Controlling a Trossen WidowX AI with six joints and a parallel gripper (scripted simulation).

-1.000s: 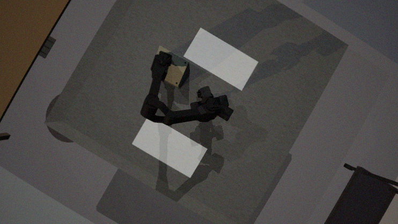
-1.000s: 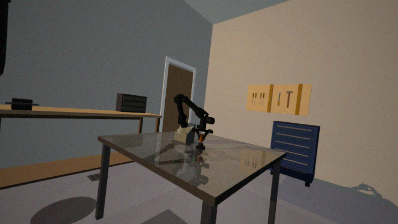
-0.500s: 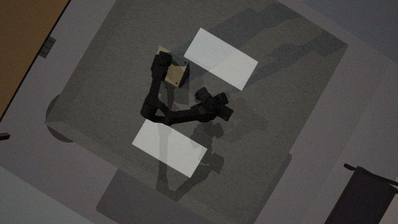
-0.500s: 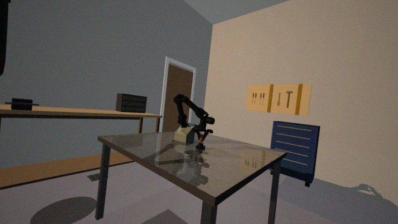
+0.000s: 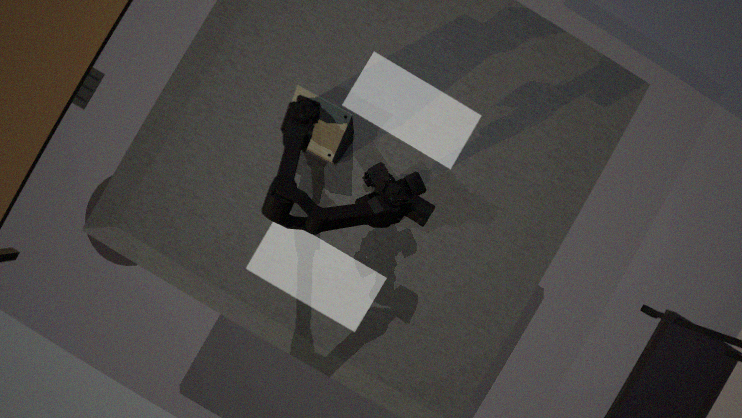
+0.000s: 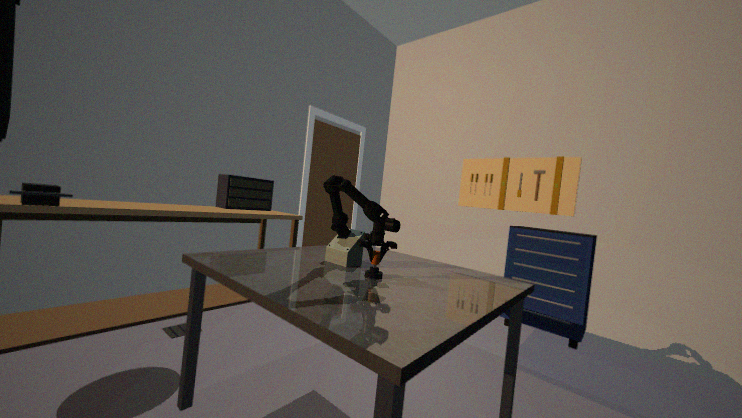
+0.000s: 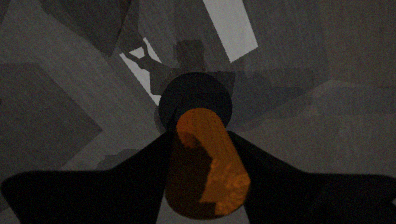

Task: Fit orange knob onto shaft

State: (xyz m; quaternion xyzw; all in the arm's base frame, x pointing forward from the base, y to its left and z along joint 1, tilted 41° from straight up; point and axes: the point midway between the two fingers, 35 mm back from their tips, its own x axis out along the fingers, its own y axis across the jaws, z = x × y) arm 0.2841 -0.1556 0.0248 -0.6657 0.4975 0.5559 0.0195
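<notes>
Now: the orange knob 3 cm above my gripper tip. Round my gripper tip: dark round pedestal (4 cm below).
</notes>
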